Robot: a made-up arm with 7 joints.
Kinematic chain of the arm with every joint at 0, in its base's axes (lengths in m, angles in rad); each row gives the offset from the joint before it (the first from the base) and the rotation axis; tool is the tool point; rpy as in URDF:
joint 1: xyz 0 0 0.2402 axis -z
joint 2: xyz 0 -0.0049 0.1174 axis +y
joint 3: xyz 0 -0.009 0.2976 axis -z
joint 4: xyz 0 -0.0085 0.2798 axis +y
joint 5: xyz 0 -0.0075 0.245 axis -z
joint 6: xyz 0 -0.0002 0.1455 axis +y
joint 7: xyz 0 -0.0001 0.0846 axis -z
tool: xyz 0 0 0 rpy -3.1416 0 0
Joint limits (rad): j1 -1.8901..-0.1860 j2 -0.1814..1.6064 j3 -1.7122..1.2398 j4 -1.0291..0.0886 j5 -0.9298..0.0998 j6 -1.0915..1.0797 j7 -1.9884..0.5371
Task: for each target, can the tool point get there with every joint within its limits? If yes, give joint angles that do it. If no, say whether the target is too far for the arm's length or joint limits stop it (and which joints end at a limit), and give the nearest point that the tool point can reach.
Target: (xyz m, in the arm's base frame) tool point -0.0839 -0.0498 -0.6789
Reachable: no: joint limits stop it (at a limit: joint 1, joint 2, joint 3, joint 4, joint 5, joint 6) | nearest point 0.1334 0.8398 0.1999 | short by 1.269 m
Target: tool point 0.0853 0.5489 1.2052
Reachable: yes | joints -1.6607 0.7905 -0.4385 -0.5664 -0.8339 0.0317 0.2515
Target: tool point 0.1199 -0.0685 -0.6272
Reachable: no: joint limits stop it (at a limit: joint 1, joint 2, joint 3, joint 4, joint 5, joint 6) | nearest point 0.8146 -0.2438 0.1999 | short by 1.094 m
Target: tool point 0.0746 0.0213 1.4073
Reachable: yes | joints -0.8219 0.0819 -0.2842 -0.0483 -0.7642 -0.0587 -1.3674
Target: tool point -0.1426 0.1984 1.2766
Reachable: yes | joints -1.4918 0.5324 0.4857 -0.9065 -0.7520 0.4534 -1.2875
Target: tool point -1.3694 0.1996 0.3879
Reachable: no: too far | nearest point -0.5985 0.6087 0.4759 | short by 0.877 m
